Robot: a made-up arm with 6 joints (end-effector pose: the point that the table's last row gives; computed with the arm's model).
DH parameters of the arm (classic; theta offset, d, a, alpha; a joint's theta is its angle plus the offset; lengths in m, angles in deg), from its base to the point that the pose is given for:
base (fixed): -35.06 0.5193 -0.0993 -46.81
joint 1: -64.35 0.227 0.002 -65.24
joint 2: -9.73 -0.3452 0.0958 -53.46
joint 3: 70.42 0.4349 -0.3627 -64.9
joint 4: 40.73 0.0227 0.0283 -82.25
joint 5: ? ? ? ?
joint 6: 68.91 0 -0.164 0
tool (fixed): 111.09 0.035 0 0
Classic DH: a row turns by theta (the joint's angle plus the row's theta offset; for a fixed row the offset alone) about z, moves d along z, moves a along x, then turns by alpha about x.
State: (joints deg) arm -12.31 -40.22 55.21 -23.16 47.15 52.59
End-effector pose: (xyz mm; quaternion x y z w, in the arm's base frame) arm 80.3 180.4 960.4 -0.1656 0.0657 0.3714 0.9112
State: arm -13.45 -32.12 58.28 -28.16 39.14 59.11
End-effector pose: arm 31.7 124.5 958.1 -0.1754 -0.0369 0.4541 0.8727
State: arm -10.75 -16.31 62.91 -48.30 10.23 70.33
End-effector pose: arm -14.3 -21.2 859.2 -0.2981 -0.2975 0.6059 0.6749
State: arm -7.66 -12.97 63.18 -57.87 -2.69 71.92
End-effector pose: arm 5.0 -63.8 810.7 -0.3442 -0.3878 0.6385 0.5688
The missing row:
joint 5: 0.5 0.0088 -0.048 -90
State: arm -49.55 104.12 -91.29 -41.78 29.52 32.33
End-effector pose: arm 36.0 641.4 371.4 -0.2341 0.0425 0.8133 0.5310
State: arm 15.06 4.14 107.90 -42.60 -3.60 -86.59
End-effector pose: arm 74.6 -537.8 804.0 0.6517 -0.1977 -0.6424 0.3514
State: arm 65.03 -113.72 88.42 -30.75 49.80 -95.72
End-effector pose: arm 247.1 532.8 1153.4 -0.0833 -0.2589 -0.2076 0.9396
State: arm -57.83 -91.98 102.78 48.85 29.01 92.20
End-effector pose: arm -47.1 716.2 930.4 -0.5388 -0.4261 0.2225 0.6919
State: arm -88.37 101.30 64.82 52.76 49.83 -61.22
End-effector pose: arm 253.6 -257.1 722.2 0.8505 0.3372 0.0644 0.3986
